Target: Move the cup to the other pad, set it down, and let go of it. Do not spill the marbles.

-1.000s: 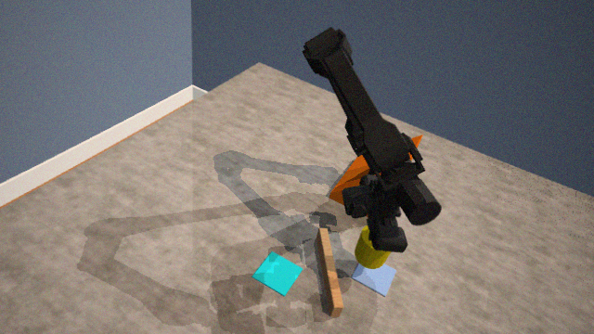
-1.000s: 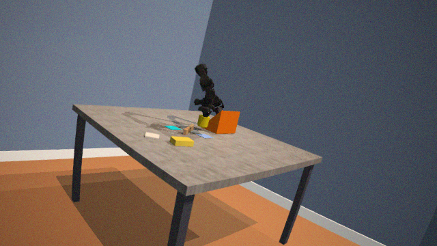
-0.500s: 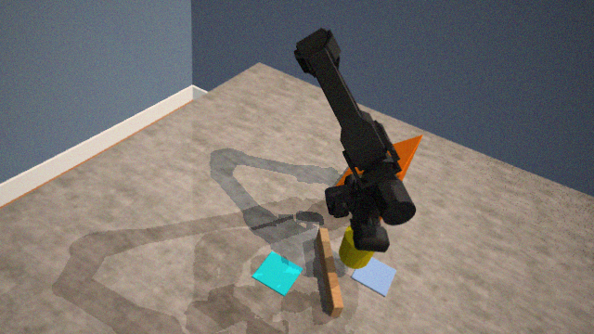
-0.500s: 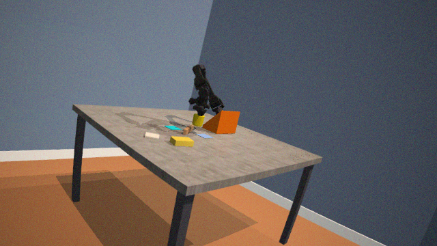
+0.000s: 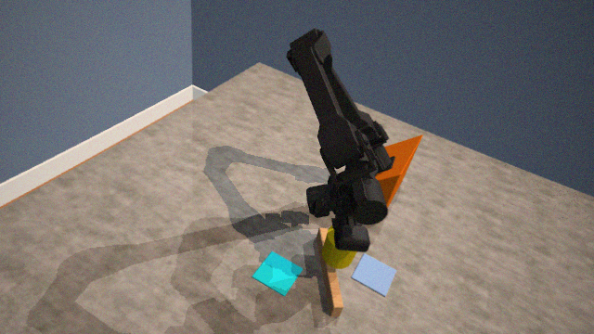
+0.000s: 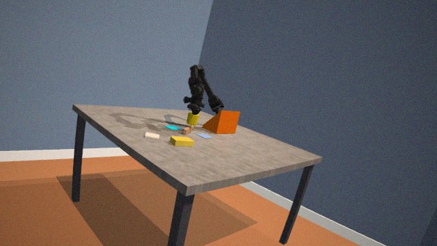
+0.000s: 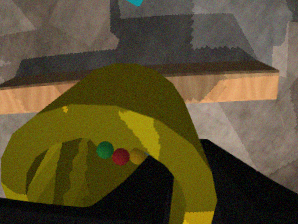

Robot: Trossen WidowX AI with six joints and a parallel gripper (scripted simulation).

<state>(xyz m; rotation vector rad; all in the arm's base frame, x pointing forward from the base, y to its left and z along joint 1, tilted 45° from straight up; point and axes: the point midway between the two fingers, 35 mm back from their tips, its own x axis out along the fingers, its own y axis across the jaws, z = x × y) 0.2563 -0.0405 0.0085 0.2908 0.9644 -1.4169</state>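
My gripper tip is 8 cm short of the cyan pad, 9 cm to the left of it and 10 cm above it. From my gripper tip the other things lie so: wooden bar 3 cm ahead, 8 cm below; then yellow cup 2 cm ahead, 1 cm to the left; then yellow block 29 cm ahead, 18 cm to the left, 7 cm below.
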